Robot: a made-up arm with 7 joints.
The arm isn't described. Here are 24 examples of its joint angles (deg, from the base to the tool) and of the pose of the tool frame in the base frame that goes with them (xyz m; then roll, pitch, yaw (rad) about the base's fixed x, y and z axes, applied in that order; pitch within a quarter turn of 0, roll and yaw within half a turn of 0).
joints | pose
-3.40 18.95 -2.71 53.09 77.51 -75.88 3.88 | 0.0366 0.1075 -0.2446 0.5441 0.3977 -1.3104
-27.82 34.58 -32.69 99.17 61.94 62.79 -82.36 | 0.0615 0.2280 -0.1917 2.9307 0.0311 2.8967
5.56 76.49 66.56 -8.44 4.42 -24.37 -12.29 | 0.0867 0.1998 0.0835 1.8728 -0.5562 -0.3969
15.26 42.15 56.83 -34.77 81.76 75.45 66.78 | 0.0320 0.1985 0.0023 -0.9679 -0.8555 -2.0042
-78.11 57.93 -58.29 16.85 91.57 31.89 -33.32 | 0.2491 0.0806 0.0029 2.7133 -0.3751 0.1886
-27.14 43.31 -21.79 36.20 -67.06 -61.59 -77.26 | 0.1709 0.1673 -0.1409 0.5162 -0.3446 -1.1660
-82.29 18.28 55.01 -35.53 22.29 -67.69 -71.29 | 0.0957 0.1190 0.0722 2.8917 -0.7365 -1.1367
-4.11 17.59 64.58 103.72 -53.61 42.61 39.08 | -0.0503 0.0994 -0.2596 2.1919 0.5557 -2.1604
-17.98 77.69 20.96 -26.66 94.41 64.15 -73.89 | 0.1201 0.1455 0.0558 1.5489 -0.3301 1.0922
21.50 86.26 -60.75 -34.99 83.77 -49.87 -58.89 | -0.0444 0.1148 -0.1194 -0.0686 0.7618 2.5764
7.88 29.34 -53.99 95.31 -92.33 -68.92 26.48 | -0.0720 0.2069 -0.2034 0.8018 -0.0571 1.1846
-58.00 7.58 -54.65 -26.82 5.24 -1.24 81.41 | 0.1115 -0.0738 -0.0200 -0.7702 -0.8545 0.4420
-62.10 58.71 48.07 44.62 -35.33 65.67 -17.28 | 0.1800 0.2547 0.0088 -0.7772 0.2189 0.0201
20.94 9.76 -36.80 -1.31 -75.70 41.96 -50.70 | -0.0028 -0.0071 -0.1969 -1.9615 -0.4000 -1.1517
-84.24 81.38 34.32 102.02 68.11 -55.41 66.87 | 0.1569 0.2762 0.0241 -0.0037 -1.1815 1.6194
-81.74 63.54 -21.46 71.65 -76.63 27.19 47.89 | 0.2320 0.2269 0.0141 -0.1207 0.5394 1.2387
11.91 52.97 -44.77 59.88 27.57 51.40 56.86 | -0.0510 0.2522 -0.1795 3.0212 0.1002 0.6515
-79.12 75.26 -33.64 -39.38 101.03 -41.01 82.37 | 0.1492 0.0415 0.0503 2.8840 0.5182 -2.5351
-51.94 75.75 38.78 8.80 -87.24 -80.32 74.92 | 0.0855 0.2198 0.1075 -2.6285 0.1685 1.5167
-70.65 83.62 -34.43 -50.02 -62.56 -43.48 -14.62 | 0.1087 0.0482 0.0565 1.1096 -0.4425 -2.0823
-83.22 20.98 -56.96 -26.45 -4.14 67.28 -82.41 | 0.1532 -0.0642 0.0051 0.0545 1.1230 -2.1912
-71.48 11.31 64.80 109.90 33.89 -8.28 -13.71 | 0.2287 0.0268 -0.1643 -0.5885 0.5317 -0.5238
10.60 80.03 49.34 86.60 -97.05 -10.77 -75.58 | -0.0286 0.3313 -0.0270 -0.1049 -0.5480 0.4343
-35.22 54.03 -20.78 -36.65 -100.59 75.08 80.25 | 0.1312 0.0543 -0.0522 0.7707 0.7199 0.2170
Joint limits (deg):
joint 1: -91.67..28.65
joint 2: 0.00..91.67
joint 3: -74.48..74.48
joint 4: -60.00..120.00
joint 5: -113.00..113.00
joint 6: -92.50..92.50
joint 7: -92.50..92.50
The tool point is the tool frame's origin. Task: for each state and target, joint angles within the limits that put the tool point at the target. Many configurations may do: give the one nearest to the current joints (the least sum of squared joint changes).
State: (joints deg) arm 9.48 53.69 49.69 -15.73 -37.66 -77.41 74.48
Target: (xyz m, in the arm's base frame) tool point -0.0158 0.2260 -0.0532
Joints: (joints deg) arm 27.30 29.50 58.54 -3.09 -40.84 -80.51 74.48
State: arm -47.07 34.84 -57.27 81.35 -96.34 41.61 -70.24
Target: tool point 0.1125 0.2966 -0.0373
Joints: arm -64.34 72.75 -63.47 104.21 -93.67 49.17 -70.24
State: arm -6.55 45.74 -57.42 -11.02 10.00 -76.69 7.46
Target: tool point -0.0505 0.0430 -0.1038
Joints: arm 21.36 52.52 -74.48 -32.87 14.25 -82.46 7.46
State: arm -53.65 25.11 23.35 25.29 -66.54 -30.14 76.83
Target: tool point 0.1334 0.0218 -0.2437
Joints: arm -27.70 0.00 -19.32 59.85 -66.86 -8.07 76.83
